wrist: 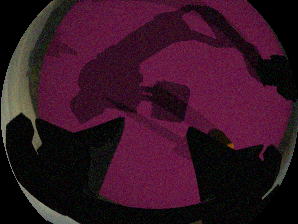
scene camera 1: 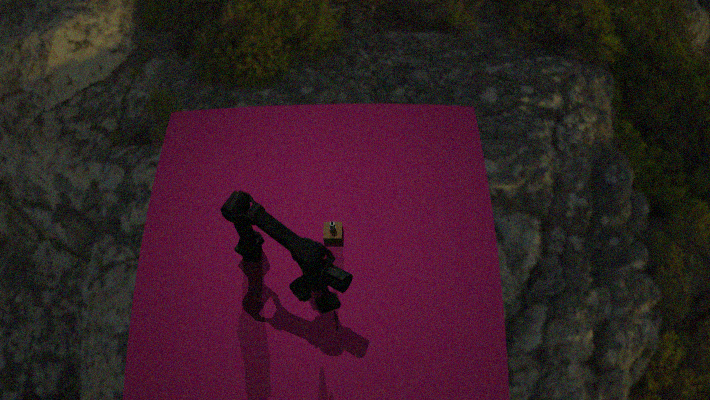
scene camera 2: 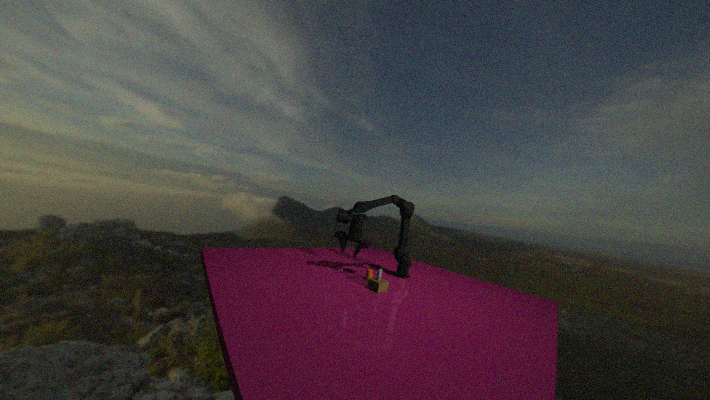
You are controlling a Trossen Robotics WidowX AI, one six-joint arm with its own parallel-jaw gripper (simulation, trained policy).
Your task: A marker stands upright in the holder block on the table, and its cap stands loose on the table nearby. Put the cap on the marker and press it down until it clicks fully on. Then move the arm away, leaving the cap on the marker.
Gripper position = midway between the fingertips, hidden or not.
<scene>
I see my gripper (scene camera 1: 321,294).
My gripper shows as well in the wrist view (wrist: 157,126).
</scene>
